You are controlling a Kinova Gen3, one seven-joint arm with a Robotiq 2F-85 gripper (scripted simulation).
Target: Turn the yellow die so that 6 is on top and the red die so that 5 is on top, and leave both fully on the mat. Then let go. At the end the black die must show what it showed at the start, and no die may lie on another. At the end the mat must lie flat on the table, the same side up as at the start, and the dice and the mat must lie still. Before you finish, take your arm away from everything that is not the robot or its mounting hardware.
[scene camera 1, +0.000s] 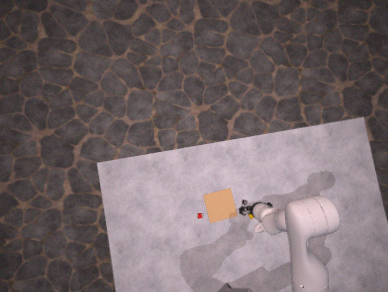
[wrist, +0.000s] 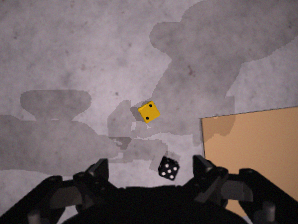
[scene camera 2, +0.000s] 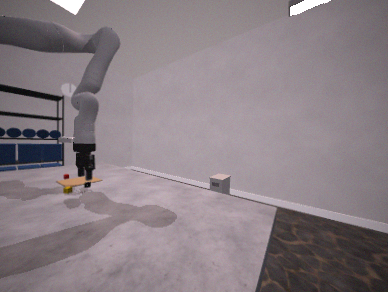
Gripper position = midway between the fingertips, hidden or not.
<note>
In view: the gripper (wrist: 150,166) and a tan mat (scene camera 1: 220,205).
</note>
